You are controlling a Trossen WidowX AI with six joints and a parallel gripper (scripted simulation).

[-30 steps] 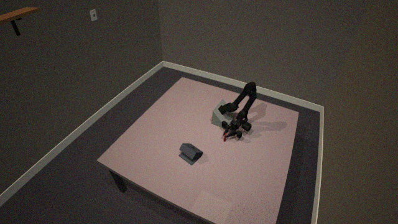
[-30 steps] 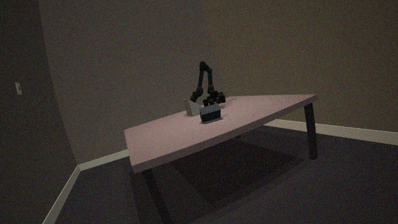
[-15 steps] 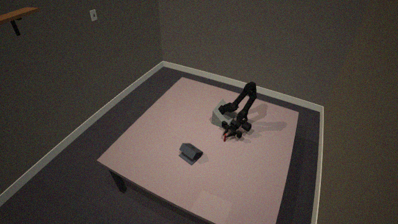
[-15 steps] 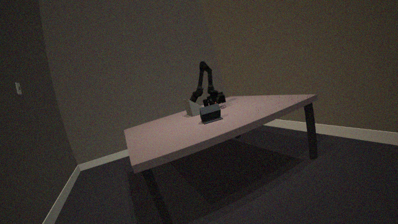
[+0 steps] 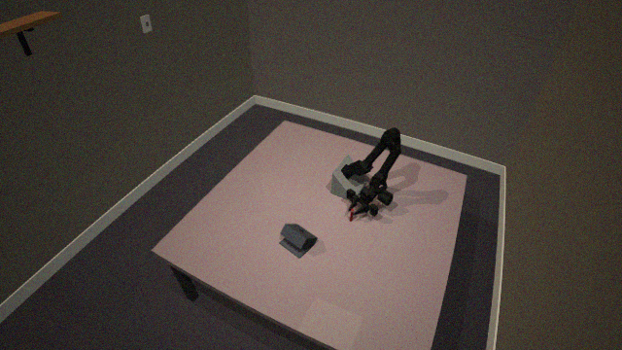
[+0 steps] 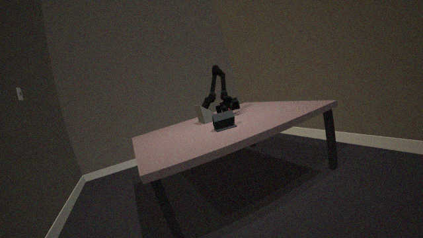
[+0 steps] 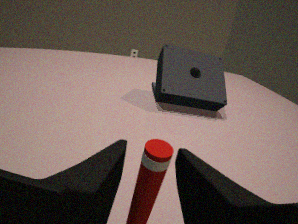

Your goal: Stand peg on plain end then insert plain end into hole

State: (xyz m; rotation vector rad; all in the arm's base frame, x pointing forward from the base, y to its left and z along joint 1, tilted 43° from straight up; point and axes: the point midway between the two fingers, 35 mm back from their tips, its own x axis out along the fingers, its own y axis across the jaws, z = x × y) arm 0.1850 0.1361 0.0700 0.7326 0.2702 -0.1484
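The red peg is 1 cm below my gripper tip and 1 cm behind it. Round my gripper tip: sloped panel: 24 cm ahead, 14 cm to the right, 2 cm below.
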